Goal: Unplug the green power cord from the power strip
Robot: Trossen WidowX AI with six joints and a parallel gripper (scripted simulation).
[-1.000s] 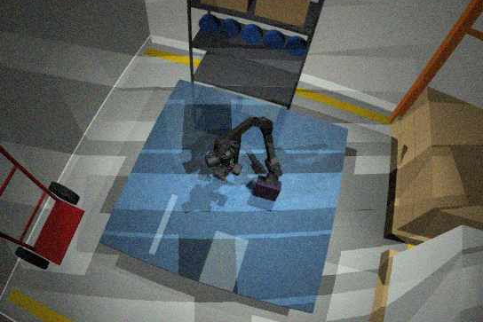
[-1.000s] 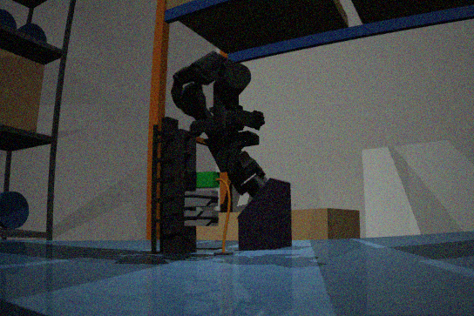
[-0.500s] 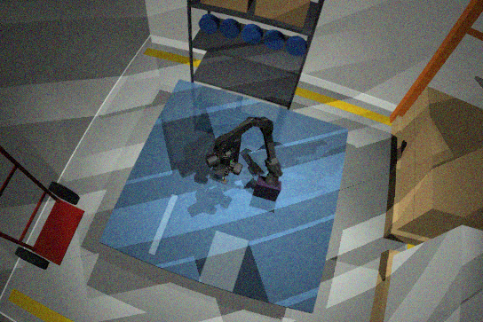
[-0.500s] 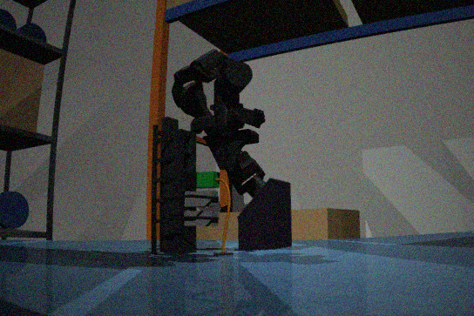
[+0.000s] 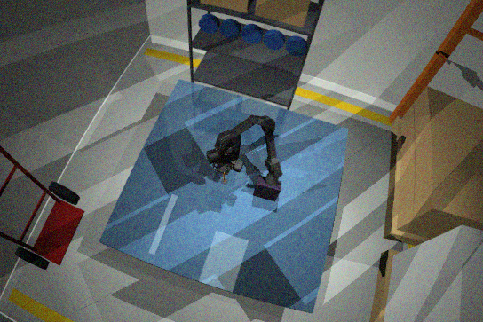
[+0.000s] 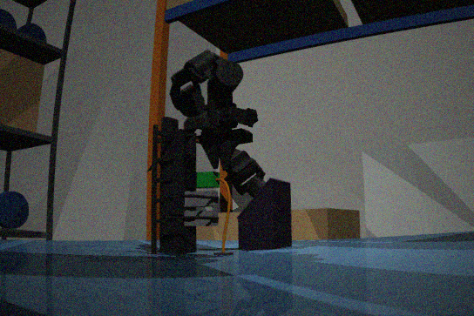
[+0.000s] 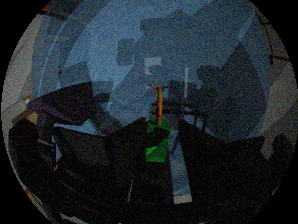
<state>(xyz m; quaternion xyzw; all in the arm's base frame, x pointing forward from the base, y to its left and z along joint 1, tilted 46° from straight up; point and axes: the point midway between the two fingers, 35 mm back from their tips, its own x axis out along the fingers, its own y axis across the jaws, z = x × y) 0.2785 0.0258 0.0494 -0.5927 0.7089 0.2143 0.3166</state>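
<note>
My gripper tip is now 10 mm past the green plug, 50 mm to the left of it and 10 mm above it.
</note>
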